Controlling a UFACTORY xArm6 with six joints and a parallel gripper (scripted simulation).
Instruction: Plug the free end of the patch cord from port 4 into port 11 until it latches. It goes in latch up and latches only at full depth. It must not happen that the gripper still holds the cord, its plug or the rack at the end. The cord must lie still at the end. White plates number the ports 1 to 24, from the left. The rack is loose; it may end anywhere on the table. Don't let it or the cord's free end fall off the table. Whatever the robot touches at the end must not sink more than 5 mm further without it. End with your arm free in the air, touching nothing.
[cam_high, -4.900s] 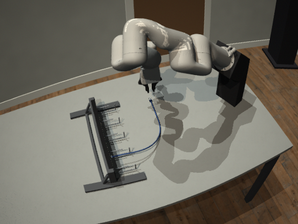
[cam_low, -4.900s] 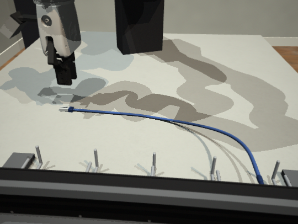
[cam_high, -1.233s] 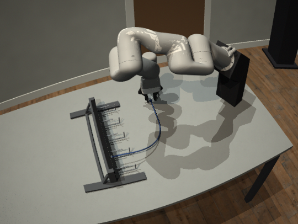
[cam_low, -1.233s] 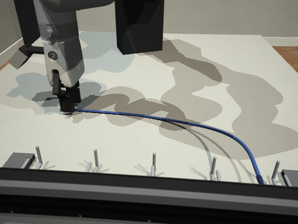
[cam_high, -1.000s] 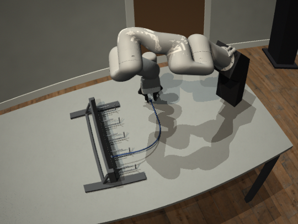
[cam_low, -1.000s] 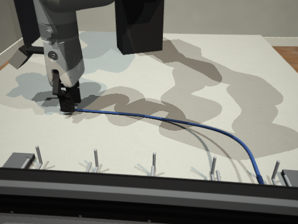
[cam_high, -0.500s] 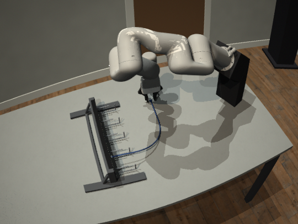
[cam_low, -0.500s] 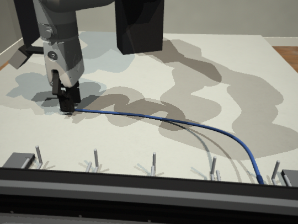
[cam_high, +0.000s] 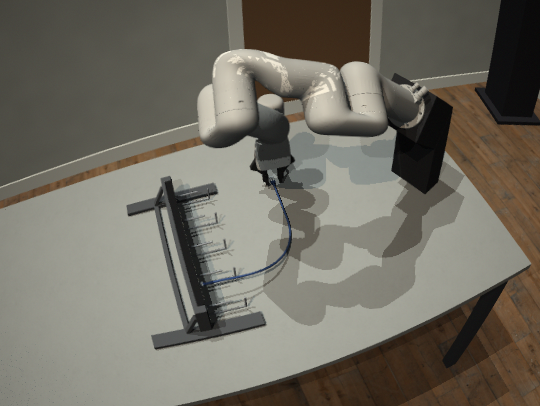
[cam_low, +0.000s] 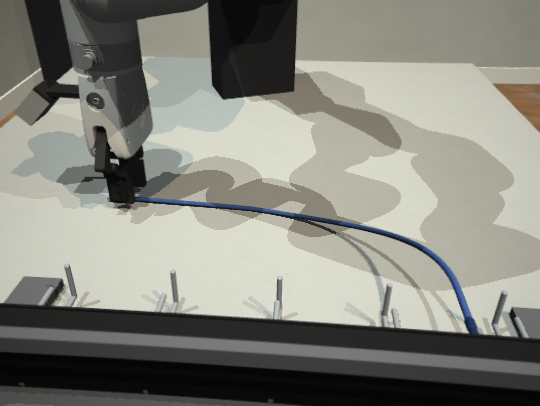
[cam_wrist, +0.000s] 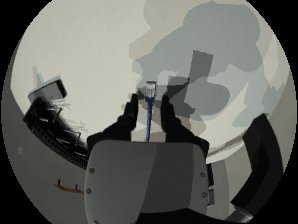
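My hand is 30 mm above the plug and 20 mm to the left of it.
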